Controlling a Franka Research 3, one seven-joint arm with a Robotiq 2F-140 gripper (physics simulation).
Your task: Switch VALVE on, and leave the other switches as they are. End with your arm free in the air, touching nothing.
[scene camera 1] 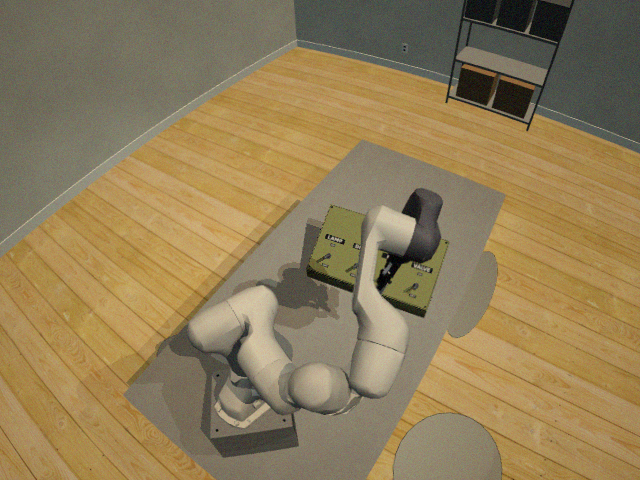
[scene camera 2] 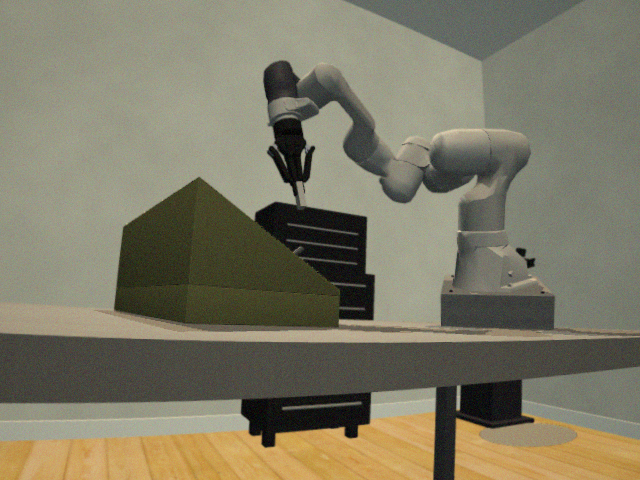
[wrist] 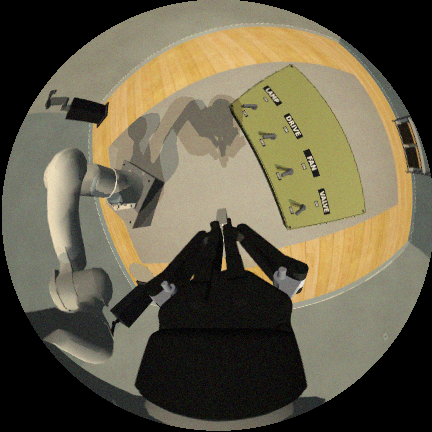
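Observation:
The green sloped switch panel (scene camera 1: 341, 219) (scene camera 2: 248, 268) (wrist: 340, 155) stands on the table. In the wrist view its levers are LAMP (wrist: 250, 106), DRIVE (wrist: 269, 135), FAN (wrist: 285, 171) and VALVE (wrist: 298, 207). The VALVE lever (scene camera 1: 413, 287) is at the right end in scene camera 1, below its label (scene camera 1: 421, 267). The LAMP lever (scene camera 1: 325, 257) is at the left end. The small on/off marks are too blurred to read. My gripper (scene camera 1: 381, 288) (scene camera 2: 300, 205) (wrist: 222, 215) is shut and empty, in the air above the panel's lower front side, touching nothing. The arm partly hides the panel's middle in scene camera 1.
The table (scene camera 1: 398, 165) (scene camera 2: 310, 361) carries the panel and the arm's base block (scene camera 1: 253, 439) (scene camera 2: 496, 311). A black drawer cabinet (scene camera 2: 330, 232) stands behind the table. A shelf unit (scene camera 1: 501, 66) stands by the far wall.

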